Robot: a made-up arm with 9 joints.
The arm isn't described. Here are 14 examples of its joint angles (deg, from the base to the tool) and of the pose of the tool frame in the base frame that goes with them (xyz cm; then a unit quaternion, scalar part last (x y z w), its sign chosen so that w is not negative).
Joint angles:
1: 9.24 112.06 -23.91 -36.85 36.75 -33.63 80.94 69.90 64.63
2: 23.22 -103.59 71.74 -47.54 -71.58 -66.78 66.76 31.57 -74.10
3: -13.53 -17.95 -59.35 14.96 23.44 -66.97 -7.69 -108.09 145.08
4: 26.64 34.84 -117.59 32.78 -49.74 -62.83 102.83 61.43 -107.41
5: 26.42 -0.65 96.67 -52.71 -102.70 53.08 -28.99 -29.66 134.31
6: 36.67 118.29 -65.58 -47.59 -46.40 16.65 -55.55 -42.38 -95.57
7: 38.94 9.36 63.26 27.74 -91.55 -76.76 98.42 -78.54 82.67
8: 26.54 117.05 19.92 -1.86 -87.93 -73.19 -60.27 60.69 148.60
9: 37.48 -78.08 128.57 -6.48 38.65 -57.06 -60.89 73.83 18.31
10: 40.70 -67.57 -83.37 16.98 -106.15 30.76 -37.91 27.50 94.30
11: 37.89 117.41 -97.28 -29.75 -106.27 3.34 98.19 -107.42 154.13
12: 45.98 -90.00 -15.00 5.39 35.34 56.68 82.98 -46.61 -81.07
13: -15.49 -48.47 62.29 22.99 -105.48 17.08 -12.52 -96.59 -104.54
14: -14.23 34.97 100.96 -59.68 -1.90 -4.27 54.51 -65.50 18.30
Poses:
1: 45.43 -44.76 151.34 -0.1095 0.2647 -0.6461 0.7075
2: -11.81 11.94 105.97 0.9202 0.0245 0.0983 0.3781
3: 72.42 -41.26 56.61 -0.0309 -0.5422 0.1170 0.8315
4: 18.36 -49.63 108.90 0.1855 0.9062 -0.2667 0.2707
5: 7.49 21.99 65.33 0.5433 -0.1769 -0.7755 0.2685
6: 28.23 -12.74 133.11 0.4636 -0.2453 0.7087 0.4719
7: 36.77 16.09 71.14 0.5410 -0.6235 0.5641 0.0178
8: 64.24 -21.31 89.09 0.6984 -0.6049 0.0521 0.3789
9: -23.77 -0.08 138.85 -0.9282 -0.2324 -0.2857 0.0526
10: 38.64 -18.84 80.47 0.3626 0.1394 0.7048 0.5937
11: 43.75 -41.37 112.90 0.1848 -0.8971 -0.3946 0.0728
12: 25.65 43.93 68.32 -0.4154 0.4161 0.7275 0.3537
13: 20.45 -16.12 105.57 -0.5244 0.1054 0.1968 0.8217
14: 24.55 28.70 25.69 -0.4295 -0.6144 -0.5009 0.4327
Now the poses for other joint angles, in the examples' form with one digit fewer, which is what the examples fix.
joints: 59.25 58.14 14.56 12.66 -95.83 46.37 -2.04 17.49 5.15
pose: 45.7 8.0 79.9 -0.470 -0.431 -0.752 0.164
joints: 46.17 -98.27 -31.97 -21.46 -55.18 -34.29 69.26 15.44 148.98
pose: 15.2 -4.6 63.6 0.386 -0.445 0.439 0.678
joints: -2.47 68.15 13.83 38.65 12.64 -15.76 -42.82 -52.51 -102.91
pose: 51.9 -11.3 111.5 -0.297 -0.887 -0.220 0.276
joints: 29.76 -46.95 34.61 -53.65 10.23 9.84 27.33 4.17 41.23
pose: -13.8 33.8 65.6 -0.691 -0.088 0.077 0.713
